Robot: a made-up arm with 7 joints. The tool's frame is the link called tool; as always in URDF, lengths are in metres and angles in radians. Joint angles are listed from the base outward.
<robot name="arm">
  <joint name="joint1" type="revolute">
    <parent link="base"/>
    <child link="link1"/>
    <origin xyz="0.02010 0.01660 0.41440" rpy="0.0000 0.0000 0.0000"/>
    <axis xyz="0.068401 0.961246 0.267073"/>
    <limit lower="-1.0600" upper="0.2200"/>
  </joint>
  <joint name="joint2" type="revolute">
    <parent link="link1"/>
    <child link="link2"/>
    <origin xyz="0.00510 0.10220 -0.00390" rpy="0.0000 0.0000 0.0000"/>
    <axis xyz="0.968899 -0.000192 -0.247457"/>
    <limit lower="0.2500" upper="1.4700"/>
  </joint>
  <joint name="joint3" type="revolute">
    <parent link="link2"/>
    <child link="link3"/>
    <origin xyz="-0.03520 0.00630 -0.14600" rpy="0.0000 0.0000 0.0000"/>
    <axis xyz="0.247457 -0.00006 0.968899"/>
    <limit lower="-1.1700" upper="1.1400"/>
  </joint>
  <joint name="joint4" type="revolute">
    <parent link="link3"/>
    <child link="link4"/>
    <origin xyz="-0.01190 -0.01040 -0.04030" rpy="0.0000 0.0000 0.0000"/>
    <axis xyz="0.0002 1 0.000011"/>
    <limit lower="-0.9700" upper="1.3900"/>
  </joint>
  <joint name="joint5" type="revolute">
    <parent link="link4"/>
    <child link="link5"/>
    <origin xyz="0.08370 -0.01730 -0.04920" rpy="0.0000 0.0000 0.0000"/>
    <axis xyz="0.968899 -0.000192 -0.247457"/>
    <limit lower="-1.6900" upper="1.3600"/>
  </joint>
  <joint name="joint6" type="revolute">
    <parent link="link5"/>
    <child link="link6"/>
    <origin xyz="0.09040 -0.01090 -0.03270" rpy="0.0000 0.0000 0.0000"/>
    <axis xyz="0.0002 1 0.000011"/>
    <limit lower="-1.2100" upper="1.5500"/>
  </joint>
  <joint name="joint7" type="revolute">
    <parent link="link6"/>
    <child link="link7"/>
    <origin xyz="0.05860 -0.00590 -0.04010" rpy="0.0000 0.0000 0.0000"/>
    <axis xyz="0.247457 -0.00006 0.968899"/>
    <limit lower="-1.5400" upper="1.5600"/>
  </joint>
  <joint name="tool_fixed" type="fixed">
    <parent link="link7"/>
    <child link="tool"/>
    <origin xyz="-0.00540 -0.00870 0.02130" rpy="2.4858 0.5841 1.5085"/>
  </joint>
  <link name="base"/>
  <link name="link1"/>
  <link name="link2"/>
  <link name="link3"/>
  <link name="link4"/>
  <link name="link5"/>
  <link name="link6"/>
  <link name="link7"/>
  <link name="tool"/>
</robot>
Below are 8 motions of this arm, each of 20 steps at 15 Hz.
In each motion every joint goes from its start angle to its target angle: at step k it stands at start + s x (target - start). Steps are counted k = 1, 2, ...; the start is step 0. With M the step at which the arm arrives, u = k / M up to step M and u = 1 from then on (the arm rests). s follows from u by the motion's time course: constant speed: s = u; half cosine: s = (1 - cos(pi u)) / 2; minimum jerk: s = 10 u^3 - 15 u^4 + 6 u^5.
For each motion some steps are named. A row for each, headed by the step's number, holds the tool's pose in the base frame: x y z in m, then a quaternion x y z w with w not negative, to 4 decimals.
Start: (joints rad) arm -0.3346 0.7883 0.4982 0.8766 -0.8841 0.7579 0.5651
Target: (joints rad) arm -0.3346 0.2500 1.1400 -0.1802 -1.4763 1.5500 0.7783
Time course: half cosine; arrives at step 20
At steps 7, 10, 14, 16, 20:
7: 0.2644 0.3254 0.1685 0.0450 0.9582 -0.1968 0.2027
10: 0.2738 0.3008 0.2110 0.0843 0.9153 -0.2705 0.2861
14: 0.2574 0.2781 0.2654 0.1540 0.8585 -0.3154 0.3739
16: 0.2445 0.2703 0.2832 0.1834 0.8406 -0.3167 0.3992
20: 0.2314 0.2631 0.2968 0.2092 0.8279 -0.3113 0.4170

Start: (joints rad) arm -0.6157 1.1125 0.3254 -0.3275 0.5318 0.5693 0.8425
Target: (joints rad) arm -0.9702 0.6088 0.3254 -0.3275 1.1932 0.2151 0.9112
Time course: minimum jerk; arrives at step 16
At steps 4, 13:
4: 0.3245 0.2675 0.4748 0.0771 0.4106 0.8916 0.1747
13: 0.3394 0.2067 0.5110 -0.0668 0.2926 0.9258 0.2298

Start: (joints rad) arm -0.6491 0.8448 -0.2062 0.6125 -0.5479 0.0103 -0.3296
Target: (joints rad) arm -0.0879 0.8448 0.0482 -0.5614 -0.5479 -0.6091 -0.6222
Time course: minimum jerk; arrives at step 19
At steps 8, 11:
8: 0.3191 0.2316 0.2358 0.7981 0.4085 0.0929 0.4331
11: 0.2824 0.1944 0.2712 0.8255 0.2264 0.1349 0.4991

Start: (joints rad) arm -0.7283 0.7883 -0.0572 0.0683 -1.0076 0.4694 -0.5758
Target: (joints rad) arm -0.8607 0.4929 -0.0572 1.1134 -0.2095 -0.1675 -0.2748
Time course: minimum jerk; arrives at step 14
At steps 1, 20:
1: 0.3657 0.1732 0.3168 0.7479 0.3572 -0.2067 0.5199
20: 0.3627 0.2141 0.1378 0.6858 0.6543 0.0308 0.3171

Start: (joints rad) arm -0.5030 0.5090 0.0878 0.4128 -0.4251 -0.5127 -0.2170
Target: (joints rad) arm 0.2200 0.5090 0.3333 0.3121 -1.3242 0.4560 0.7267
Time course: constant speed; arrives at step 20
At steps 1, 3, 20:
1: 0.3232 0.2104 0.1975 0.5877 0.5293 0.2002 0.5782
3: 0.3068 0.2208 0.1798 0.5236 0.6157 0.1662 0.5650
20: 0.1230 0.2739 0.0956 -0.0234 0.9813 -0.1272 0.1424

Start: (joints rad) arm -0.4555 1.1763 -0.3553 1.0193 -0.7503 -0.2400 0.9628
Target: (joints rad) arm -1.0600 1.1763 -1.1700 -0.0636 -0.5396 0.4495 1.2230
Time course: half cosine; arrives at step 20
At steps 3, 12, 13, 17, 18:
3: 0.2453 0.4309 0.1989 0.2063 0.7999 0.5603 0.0606
12: 0.3388 0.2567 0.2102 0.4649 0.6819 0.5521 0.1184
13: 0.3393 0.2362 0.2124 0.4917 0.6589 0.5557 0.1235
17: 0.3286 0.1805 0.2191 0.5633 0.5815 0.5704 0.1386
18: 0.3259 0.1738 0.2200 0.5720 0.5701 0.5727 0.1407

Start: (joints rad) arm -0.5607 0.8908 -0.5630 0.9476 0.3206 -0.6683 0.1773
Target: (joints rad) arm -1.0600 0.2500 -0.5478 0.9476 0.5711 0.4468 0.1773
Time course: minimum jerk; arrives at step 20
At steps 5, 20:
5: 0.2645 0.3041 0.1099 0.8796 0.3643 0.3051 0.0229
20: 0.3959 0.0889 0.1543 -0.7871 -0.4882 -0.3697 0.0736

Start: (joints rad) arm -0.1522 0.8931 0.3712 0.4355 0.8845 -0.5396 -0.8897
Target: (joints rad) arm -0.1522 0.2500 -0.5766 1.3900 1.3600 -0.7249 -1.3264
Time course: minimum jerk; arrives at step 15
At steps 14, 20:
14: -0.0287 0.1817 -0.0112 -0.6200 0.3588 0.6079 0.3425
20: -0.0293 0.1813 -0.0112 -0.6182 0.3608 0.6084 0.3428

